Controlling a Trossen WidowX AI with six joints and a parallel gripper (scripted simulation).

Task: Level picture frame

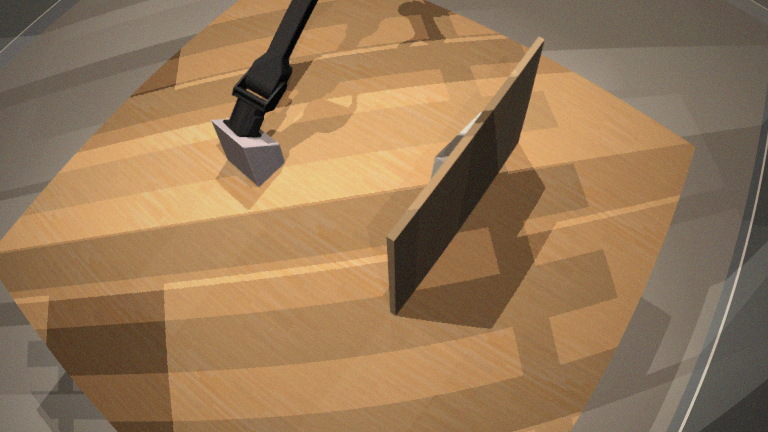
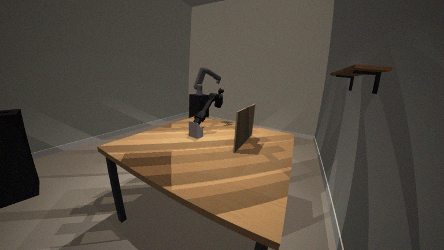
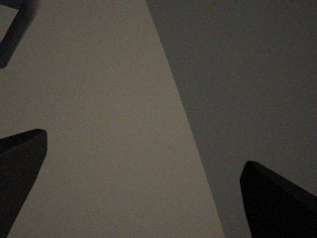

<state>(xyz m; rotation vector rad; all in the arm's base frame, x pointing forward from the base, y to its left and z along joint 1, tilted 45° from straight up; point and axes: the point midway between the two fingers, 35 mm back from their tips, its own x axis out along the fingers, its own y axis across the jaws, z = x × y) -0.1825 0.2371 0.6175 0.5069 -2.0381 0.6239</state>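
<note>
The picture frame is 62 cm ahead of my gripper tip, 42 cm to the right of it and 22 cm below it. From my gripper tip the other things lie so: wall panel 63 cm ahead, 42 cm to the right, 23 cm below.
</note>
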